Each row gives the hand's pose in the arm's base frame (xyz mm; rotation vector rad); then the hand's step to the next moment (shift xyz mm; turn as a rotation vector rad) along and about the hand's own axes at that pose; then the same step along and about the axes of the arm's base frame.
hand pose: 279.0 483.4 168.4 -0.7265 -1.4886 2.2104
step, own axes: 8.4 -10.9 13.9 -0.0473 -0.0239 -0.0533
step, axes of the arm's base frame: -14.8 -1.4 12.7 0.0705 0.0210 0.0156
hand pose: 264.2 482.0 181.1 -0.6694 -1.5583 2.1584
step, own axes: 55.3 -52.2 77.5 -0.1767 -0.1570 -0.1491
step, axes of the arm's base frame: -88.3 -11.9 62.1 0.2363 0.0608 0.1362
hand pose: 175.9 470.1 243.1 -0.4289 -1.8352 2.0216
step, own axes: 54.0 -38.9 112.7 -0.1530 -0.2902 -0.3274
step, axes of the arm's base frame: -97.2 -70.8 51.7 0.3076 0.2392 0.2509
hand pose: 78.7 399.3 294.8 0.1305 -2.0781 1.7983
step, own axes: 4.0 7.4 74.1 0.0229 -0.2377 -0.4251
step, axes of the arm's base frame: -22.9 -69.8 -13.1 0.1512 0.3745 0.2731
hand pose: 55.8 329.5 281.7 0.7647 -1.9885 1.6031
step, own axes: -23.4 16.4 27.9 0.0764 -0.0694 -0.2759
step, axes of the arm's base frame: 5.6 -21.6 -33.1 -0.0046 0.2489 0.1575
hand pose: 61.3 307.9 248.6 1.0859 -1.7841 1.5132
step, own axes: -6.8 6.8 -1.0 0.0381 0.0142 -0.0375
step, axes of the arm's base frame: -2.3 2.8 -9.0 -0.0351 0.0285 0.0319
